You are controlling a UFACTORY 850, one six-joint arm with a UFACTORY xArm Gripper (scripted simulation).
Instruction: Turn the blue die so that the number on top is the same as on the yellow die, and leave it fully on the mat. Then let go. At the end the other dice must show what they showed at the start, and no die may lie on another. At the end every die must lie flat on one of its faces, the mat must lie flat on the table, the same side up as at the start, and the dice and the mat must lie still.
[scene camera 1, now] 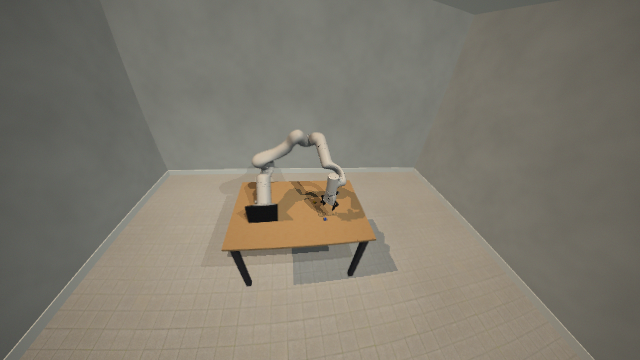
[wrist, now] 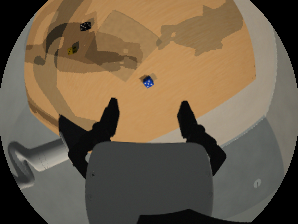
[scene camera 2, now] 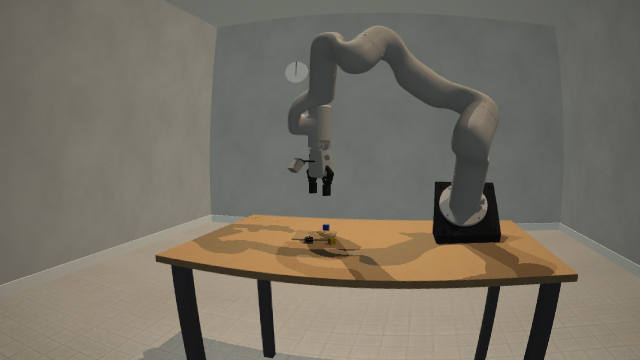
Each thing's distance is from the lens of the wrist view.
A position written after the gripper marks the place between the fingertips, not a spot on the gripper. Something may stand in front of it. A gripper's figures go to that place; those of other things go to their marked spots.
gripper (wrist: 149,106): 0.13 m
tan mat (wrist: 120,45): 0.24 m
